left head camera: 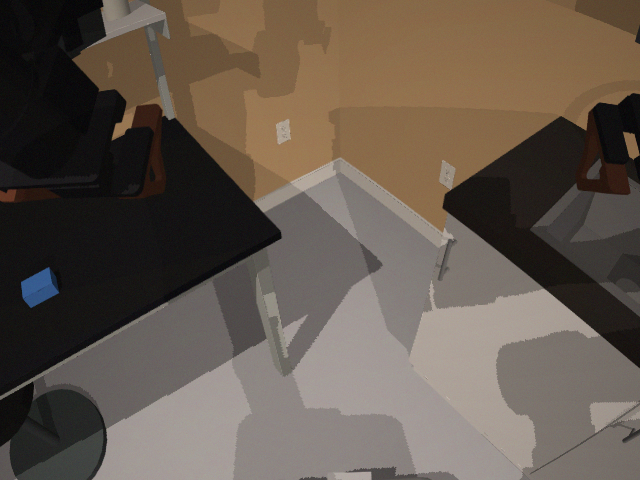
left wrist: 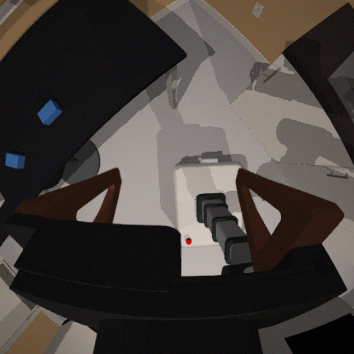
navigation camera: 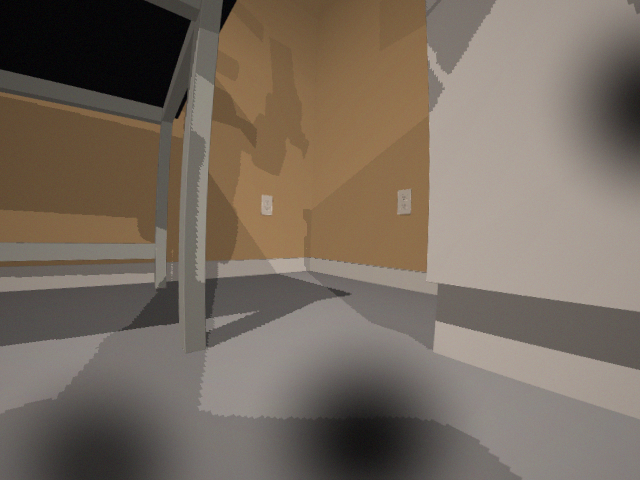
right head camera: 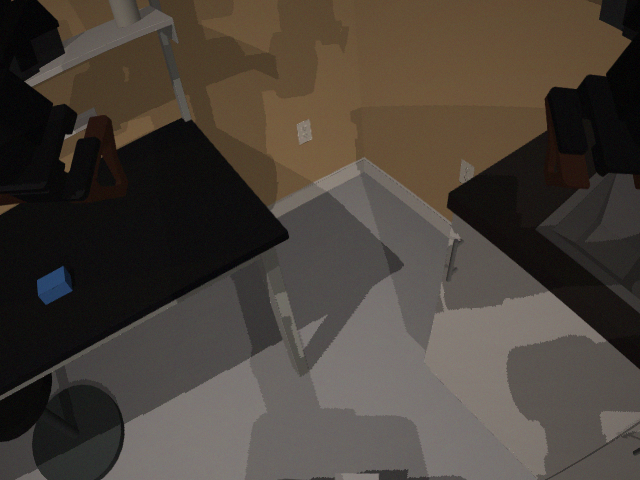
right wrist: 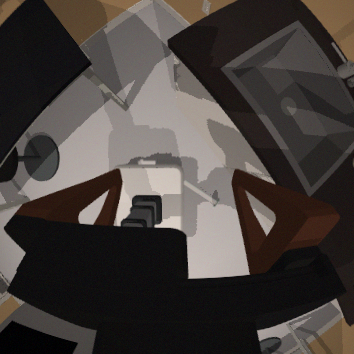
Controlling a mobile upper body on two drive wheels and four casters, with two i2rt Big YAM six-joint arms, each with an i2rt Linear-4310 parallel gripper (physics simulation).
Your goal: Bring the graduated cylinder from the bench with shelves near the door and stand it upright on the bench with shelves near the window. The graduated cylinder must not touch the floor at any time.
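Places are measured from the left arm's base along level axes (x back, y up, z left), in millimetres.
Pixels of known places: left gripper, fingertip midpoint: [left head camera: 115, 186] [left wrist: 178, 174] [right head camera: 86, 191]; right gripper, fingertip midpoint: [left head camera: 616, 185] [right head camera: 592, 179] [right wrist: 176, 174].
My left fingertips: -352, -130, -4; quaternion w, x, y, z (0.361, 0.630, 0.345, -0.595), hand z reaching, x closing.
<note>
Ahead of a thing's pixels: the offset from my left fingertips to its top centre, as dx, dy, dz. "spot": to the spot under its first point. Level surfaces: height alone.
The graduated cylinder does not show in any view. A black-topped bench with a shelf {dy -517} [left head camera: 206, 217] [right head camera: 217, 217] [left wrist: 115, 45] [right wrist: 40, 65] stands at the left; whether it is the door or window one I cannot tell. A pale upright cylindrical object {spot: -822, -27, +385} [left head camera: 116, 7] [right head camera: 125, 11], cut off by the top edge, stands on its shelf {dy -60} [left head camera: 135, 19] [right head camera: 147, 23]. My left gripper [left wrist: 178, 174] is open and empty, its fingers wide apart above the robot's base. My right gripper [right wrist: 176, 174] is open and empty too, above the base and floor.
Blue blocks {-249, -478, +543} [left head camera: 39, 287] [right head camera: 54, 285] [left wrist: 49, 112] lie on the black bench. A round stool base {spot: -68, -1250, +900} [left head camera: 59, 434] [right head camera: 77, 434] [right wrist: 42, 157] stands below it. A dark counter with a sink [left head camera: 491, 237] [right head camera: 496, 222] [right wrist: 200, 55] and white cabinet [navigation camera: 516, 180] stands at the right. A bench leg {spot: -437, -1002, -2} [navigation camera: 195, 206] stands ahead.
</note>
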